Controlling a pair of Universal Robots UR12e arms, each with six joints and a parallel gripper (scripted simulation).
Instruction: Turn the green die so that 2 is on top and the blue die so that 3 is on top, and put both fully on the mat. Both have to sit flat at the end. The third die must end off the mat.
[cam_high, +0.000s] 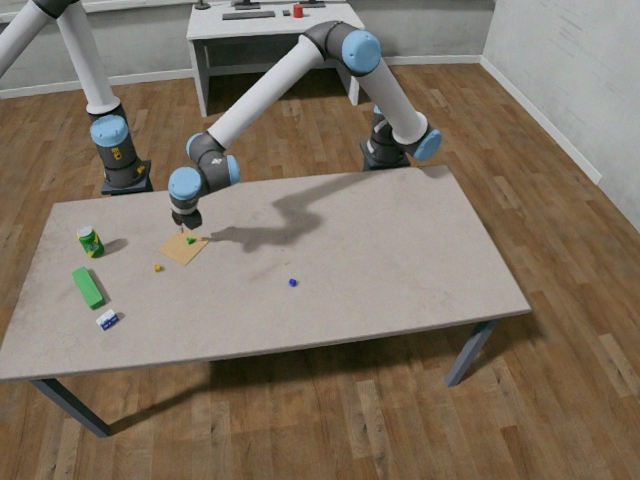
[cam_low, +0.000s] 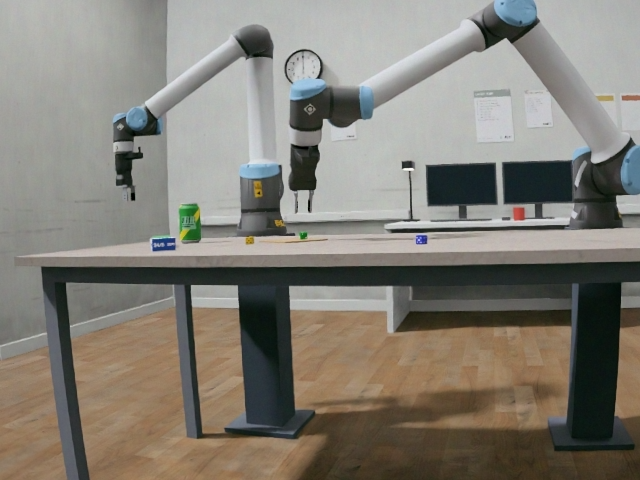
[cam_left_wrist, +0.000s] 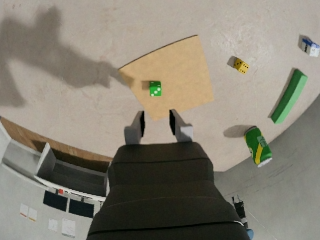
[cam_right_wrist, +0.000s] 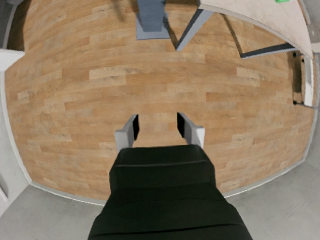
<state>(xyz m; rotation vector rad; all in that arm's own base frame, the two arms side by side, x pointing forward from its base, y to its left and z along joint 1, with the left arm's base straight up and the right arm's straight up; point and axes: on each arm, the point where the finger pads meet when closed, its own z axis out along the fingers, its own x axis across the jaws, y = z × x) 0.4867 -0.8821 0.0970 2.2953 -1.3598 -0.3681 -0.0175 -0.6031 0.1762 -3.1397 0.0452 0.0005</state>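
Right now my left hand is 10 mm past the green die and 80 mm above it. Round my left hand: yellow die (110 mm ahead, 120 mm to the right, 90 mm below); white box (310 mm ahead, 260 mm to the right, 80 mm below); tan mat (10 mm ahead, 30 mm to the right, 100 mm below).
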